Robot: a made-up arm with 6 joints. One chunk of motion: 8 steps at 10 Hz.
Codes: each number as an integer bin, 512 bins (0 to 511) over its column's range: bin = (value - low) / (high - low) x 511, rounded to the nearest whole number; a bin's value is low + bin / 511 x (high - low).
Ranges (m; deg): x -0.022..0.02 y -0.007..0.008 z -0.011..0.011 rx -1.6..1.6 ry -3.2..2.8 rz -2..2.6
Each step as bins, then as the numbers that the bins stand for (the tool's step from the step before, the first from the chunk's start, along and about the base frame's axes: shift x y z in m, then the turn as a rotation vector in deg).
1 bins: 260 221 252 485 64 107
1 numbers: -0.00063 -0.00051 -0.00015 1.437 -2.449 -1.037
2 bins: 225 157 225 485 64 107
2 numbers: -0.00351 -0.00239 -0.00131 1.437 -2.449 -1.037
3 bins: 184 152 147 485 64 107
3 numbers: -0.00688 -0.00254 -0.00467 1.437 -2.449 -1.037
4 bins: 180 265 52 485 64 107
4 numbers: -0.00721 0.00078 -0.00876 1.437 -2.449 -1.037
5 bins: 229 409 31 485 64 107
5 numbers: -0.00318 0.00501 -0.00967 1.437 -2.449 -1.037
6 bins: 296 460 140 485 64 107
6 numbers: 0.00233 0.00650 -0.00497 1.437 -2.449 -1.037
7 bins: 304 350 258 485 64 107
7 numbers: 0.00299 0.00327 0.00011 1.437 -2.449 -1.037
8 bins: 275 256 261 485 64 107
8 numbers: 0.00060 0.00051 0.00024 1.437 -2.449 -1.037
